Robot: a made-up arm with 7 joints.
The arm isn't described. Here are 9 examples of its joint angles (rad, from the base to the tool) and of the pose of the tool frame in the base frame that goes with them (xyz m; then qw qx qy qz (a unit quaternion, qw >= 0)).
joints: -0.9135 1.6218 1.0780 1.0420 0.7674 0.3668 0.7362
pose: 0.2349 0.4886 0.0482 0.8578 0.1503 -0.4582 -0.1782
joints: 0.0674 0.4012 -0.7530 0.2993 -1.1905 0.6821 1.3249
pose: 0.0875 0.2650 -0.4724 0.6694 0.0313 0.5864 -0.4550
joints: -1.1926 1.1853 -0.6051 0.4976 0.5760 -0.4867 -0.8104
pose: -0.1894 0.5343 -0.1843 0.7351 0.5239 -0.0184 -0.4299
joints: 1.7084 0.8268 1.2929 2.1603 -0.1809 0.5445 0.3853
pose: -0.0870 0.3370 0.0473 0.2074 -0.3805 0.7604 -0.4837
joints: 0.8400 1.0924 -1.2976 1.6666 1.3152 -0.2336 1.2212
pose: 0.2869 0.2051 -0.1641 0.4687 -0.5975 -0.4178 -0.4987
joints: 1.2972 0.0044 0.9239 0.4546 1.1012 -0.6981 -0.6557
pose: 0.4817 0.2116 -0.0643 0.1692 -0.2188 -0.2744 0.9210
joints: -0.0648 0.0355 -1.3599 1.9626 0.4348 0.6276 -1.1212
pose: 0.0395 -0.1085 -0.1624 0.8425 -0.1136 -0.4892 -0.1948
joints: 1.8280 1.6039 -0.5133 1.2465 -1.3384 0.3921 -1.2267
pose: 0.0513 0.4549 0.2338 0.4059 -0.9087 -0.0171 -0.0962
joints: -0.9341 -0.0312 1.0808 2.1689 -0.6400 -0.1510 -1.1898
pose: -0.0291 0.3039 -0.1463 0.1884 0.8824 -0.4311 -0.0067
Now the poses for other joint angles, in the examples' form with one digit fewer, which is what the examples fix.
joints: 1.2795 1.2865 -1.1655 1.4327 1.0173 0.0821 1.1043
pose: 0.322 0.327 0.009 0.637 -0.239 -0.506 -0.530
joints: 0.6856 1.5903 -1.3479 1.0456 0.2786 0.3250 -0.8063
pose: 0.171 0.502 -0.132 0.518 0.777 -0.198 -0.296
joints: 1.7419 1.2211 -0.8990 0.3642 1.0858 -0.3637 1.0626
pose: 0.223 0.556 0.097 0.444 0.117 -0.871 -0.173
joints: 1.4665 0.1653 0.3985 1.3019 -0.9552 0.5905 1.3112
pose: 0.320 0.267 0.197 0.645 0.068 -0.720 -0.244
